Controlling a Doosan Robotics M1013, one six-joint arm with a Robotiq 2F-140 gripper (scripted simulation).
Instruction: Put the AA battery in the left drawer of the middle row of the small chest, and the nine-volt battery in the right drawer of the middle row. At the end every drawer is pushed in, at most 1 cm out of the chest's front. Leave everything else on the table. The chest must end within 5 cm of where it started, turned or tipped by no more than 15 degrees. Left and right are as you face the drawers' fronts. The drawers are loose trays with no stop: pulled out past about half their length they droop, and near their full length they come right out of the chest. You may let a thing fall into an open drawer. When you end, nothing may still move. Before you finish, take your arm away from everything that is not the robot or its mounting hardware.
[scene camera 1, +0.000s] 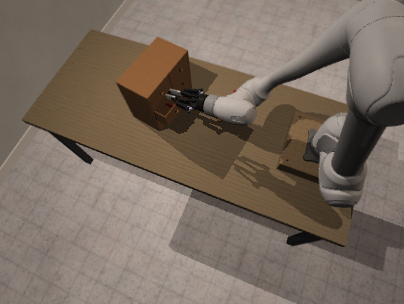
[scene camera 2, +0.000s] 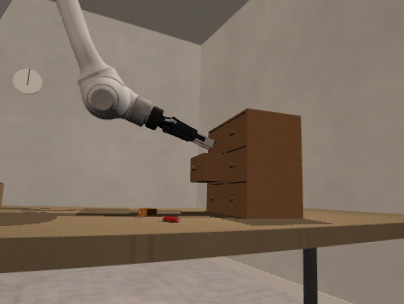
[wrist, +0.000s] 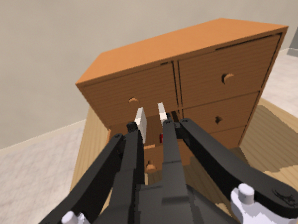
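Note:
My gripper (scene camera 2: 211, 145) is visible to me, and I find it again in the wrist view (wrist: 152, 112). There is a brown chest (scene camera 2: 274, 184), which I also see in scene camera 1 (scene camera 1: 142, 78) and in the wrist view (wrist: 222, 32). I see a drawer (scene camera 2: 207, 166) too, and a drawer (wrist: 117, 99).

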